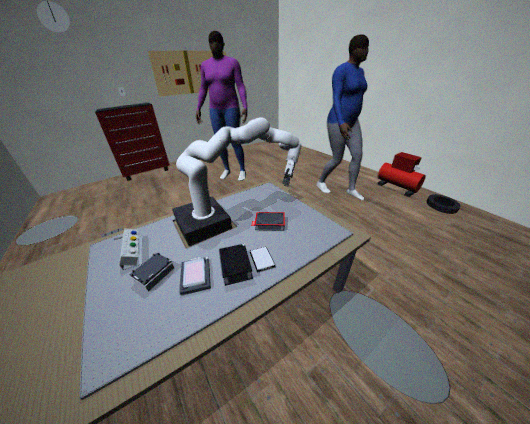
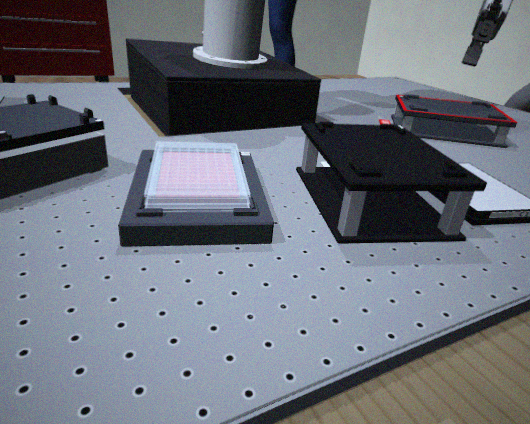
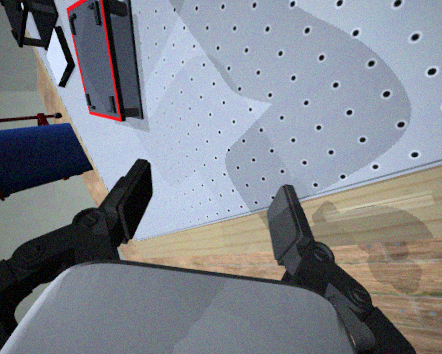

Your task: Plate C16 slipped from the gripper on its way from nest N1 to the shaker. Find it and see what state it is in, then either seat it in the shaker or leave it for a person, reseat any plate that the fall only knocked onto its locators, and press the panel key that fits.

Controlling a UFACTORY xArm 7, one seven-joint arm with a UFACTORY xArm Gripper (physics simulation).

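Frame: origin at the arm's base, x ahead, y left, z up, level; metres.
Seen in the pictures: gripper, between the fingertips: [image 1: 285, 185] [image 2: 474, 53] [image 3: 214, 188]; arm's base, origin of its link: [image 1: 203, 212] [image 2: 230, 60].
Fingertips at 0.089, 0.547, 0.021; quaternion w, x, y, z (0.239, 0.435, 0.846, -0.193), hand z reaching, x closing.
Offsets run from my fingertips to a thing's top centre, as dx, dy, dz. "spot": to the spot under its first point.
A clear plate with pink wells {+0.229, -0.745, -0.061} [image 1: 195, 272] [image 2: 198, 175] lies on a low dark nest {+0.229, -0.745, -0.072} [image 1: 195, 289] [image 2: 195, 234]; its label is unreadable, and I cannot tell whether it is fully down between the locators. A black raised stand [image 1: 235, 262] [image 2: 395, 155] and a red-rimmed raised stand [image 1: 270, 218] [image 2: 455, 108] [image 3: 95, 60] are empty on top. A dark device with corner pegs {spot: +0.126, -0.887, -0.044} [image 1: 152, 269] [image 2: 45, 125], perhaps the shaker, has no plate on it. The key panel {-0.118, -0.946, -0.015} [image 1: 132, 258] has blue, yellow, green and white keys. My gripper [image 1: 286, 180] [image 3: 214, 188] is open and empty, high near the table's far right end.
A white-topped pad {+0.337, -0.462, -0.085} [image 1: 263, 258] [image 2: 495, 192] [image 3: 59, 57] lies beside the black stand. My arm's black base block [image 1: 202, 226] [image 2: 240, 105] stands behind the nests. Two people, in purple [image 1: 222, 82] and blue [image 1: 350, 90], stand beyond the table. A red compressor [image 1: 401, 177] and a tyre [image 1: 443, 203] are on the floor.
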